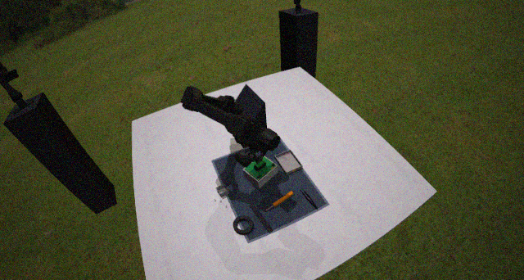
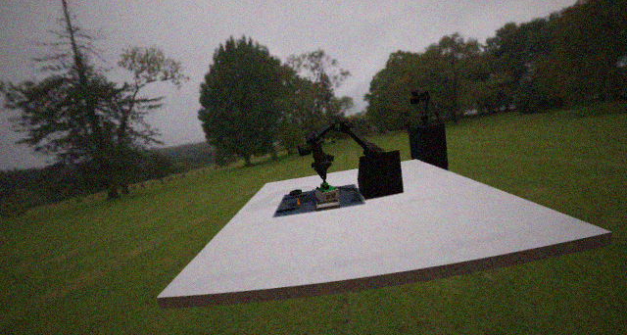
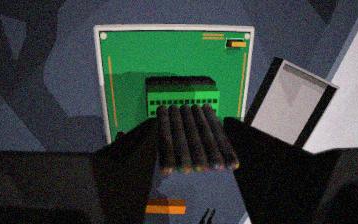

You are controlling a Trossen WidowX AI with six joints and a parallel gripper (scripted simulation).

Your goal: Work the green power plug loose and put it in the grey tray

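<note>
My gripper tip is now 20 mm above the green power plug. Round my gripper tip: grey tray: 140 mm to the left, 110 mm below, 20 mm ahead; then dark bar: 190 mm ahead, 120 mm to the right, 110 mm below; then dark blue mat: 110 mm below, 50 mm ahead, 10 mm to the right.
</note>
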